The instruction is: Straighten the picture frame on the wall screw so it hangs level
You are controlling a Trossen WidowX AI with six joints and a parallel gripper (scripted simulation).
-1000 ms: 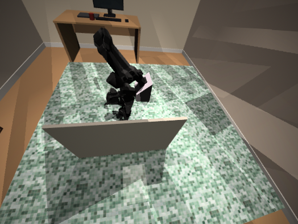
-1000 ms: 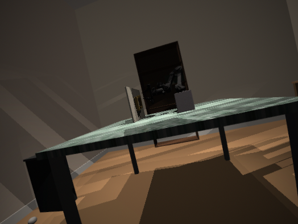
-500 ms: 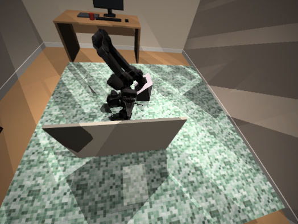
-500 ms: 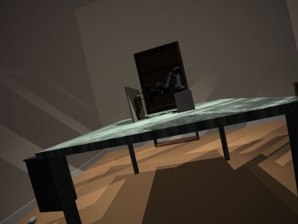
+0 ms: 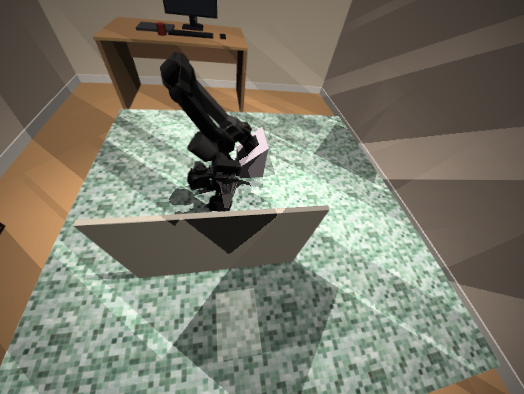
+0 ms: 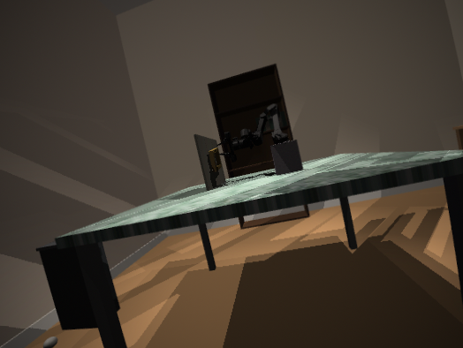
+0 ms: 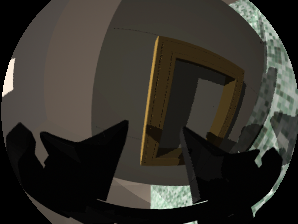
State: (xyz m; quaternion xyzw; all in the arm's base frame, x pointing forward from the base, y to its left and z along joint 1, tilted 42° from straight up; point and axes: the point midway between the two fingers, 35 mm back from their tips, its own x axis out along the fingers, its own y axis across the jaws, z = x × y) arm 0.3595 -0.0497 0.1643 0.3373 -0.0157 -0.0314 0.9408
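Right now my gripper tip is 50 mm above the gold picture frame, 40 mm short of it and 10 mm to the left of it. From my gripper tip the other things lie so: grey wall panel (60 mm below, 50 mm ahead, 20 mm to the right).
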